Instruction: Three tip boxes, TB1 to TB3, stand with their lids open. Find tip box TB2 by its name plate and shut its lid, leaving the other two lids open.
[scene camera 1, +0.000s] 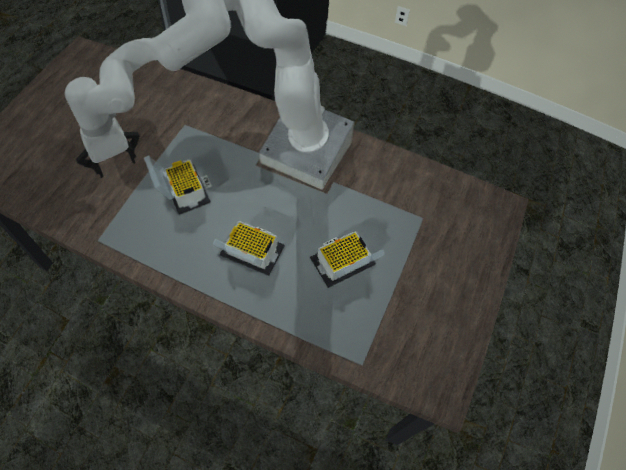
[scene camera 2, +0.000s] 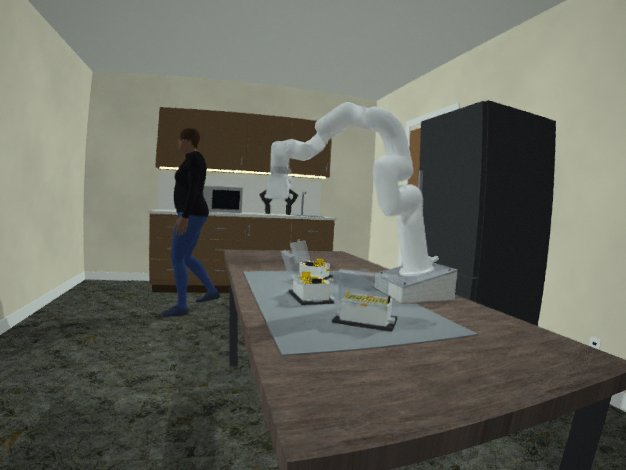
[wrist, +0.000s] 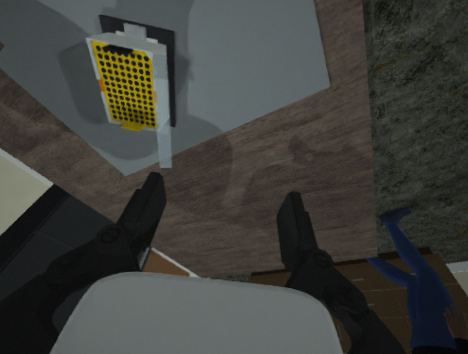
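Pixels of known places: gripper, between the fingertips: (scene camera 1: 117, 166) (scene camera 2: 277, 214) (wrist: 224, 195); arm's base, origin of its link: (scene camera 1: 308, 134) (scene camera 2: 416, 271).
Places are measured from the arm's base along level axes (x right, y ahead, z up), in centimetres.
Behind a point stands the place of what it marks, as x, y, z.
Note:
Three white tip boxes with yellow tip racks stand on black bases with clear lids open. The left box (scene camera 1: 185, 179) @(28.6, 28.4, -2.4) (scene camera 2: 318, 270) (wrist: 127, 85) @(28.7, 29.0, -2.4) has its lid (scene camera 1: 156, 177) @(32.2, 36.0, 6.5) (scene camera 2: 299, 251) @(34.5, 33.6, 2.2) (wrist: 164, 120) @(33.8, 35.6, 6.2) upright on its outer left side in scene camera 1. The middle box (scene camera 1: 251, 242) (scene camera 2: 311, 290) @(-4.5, 42.0, -4.1) has its lid (scene camera 1: 219, 243) @(6.2, 48.0, 6.4) (scene camera 2: 288, 265) @(1.8, 47.7, 2.5) up at its left end. The right box (scene camera 1: 345, 255) (scene camera 2: 365, 310) @(-27.4, 35.9, -3.8) has its lid (scene camera 1: 377, 254) @(-32.6, 35.5, 6.3) (scene camera 2: 353, 283) @(-28.5, 40.4, 3.5) up at its right end. Name plates are too small to read. My gripper (scene camera 1: 117, 168) @(38.0, 42.6, 17.1) (scene camera 2: 278, 212) @(38.0, 42.6, 17.1) (wrist: 224, 195) @(38.0, 42.6, 17.1) is open and empty, high above the table, left of the left box.
A grey mat (scene camera 1: 202, 263) @(12.9, 49.3, -8.0) (scene camera 2: 303, 338) @(-31.5, 53.4, -8.1) (wrist: 250, 60) @(36.1, 45.4, -8.1) lies under the boxes on the brown wooden table (scene camera 1: 444, 283) @(-53.5, 29.1, -8.3) (scene camera 2: 429, 389) @(-59.2, 39.9, -8.4) (wrist: 345, 150) @(60.7, 54.7, -8.4). My arm's base block (scene camera 1: 293, 166) @(0.4, 11.3, -2.9) (scene camera 2: 429, 290) @(-10.8, 2.1, -4.5) stands at the mat's back edge. A person (scene camera 2: 191, 182) stands beyond the table.

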